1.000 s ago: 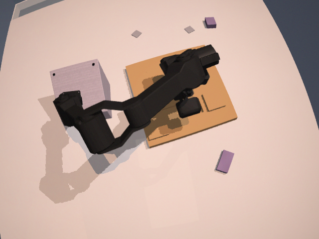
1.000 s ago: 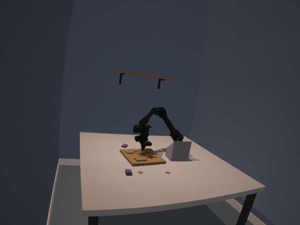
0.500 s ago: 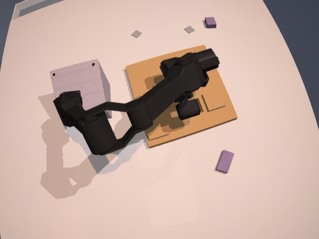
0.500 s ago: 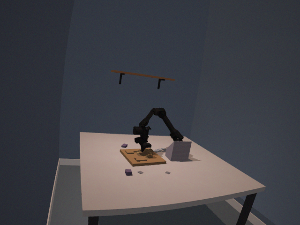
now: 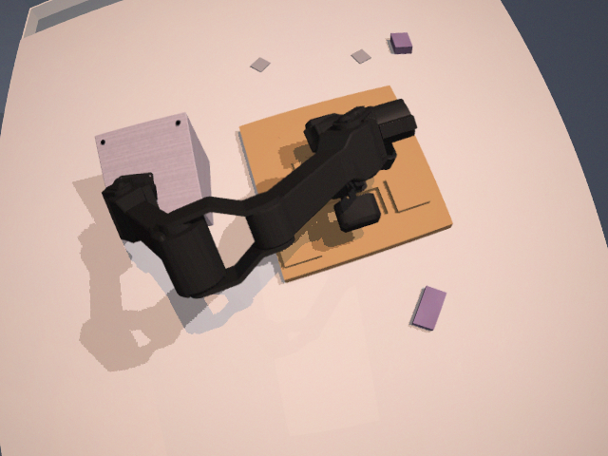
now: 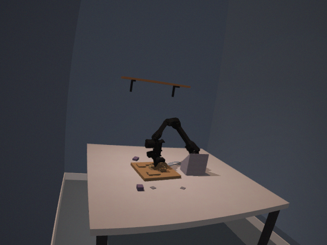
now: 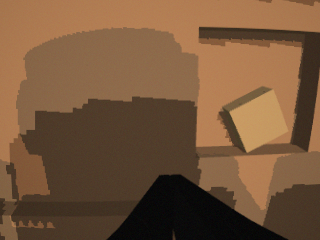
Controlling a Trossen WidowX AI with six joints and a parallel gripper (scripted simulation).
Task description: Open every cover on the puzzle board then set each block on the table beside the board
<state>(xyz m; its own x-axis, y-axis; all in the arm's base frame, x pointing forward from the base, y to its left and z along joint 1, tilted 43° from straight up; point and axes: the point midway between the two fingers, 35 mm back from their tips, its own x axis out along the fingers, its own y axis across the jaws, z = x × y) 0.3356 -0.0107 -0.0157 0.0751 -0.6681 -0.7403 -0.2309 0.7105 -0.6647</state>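
Right now my gripper tip is 3 cm to the right of the orange puzzle board, 1 cm short of it and 1 cm above it. Round my gripper tip: flat purple block 21 cm to the right, 13 cm ahead, 2 cm below.
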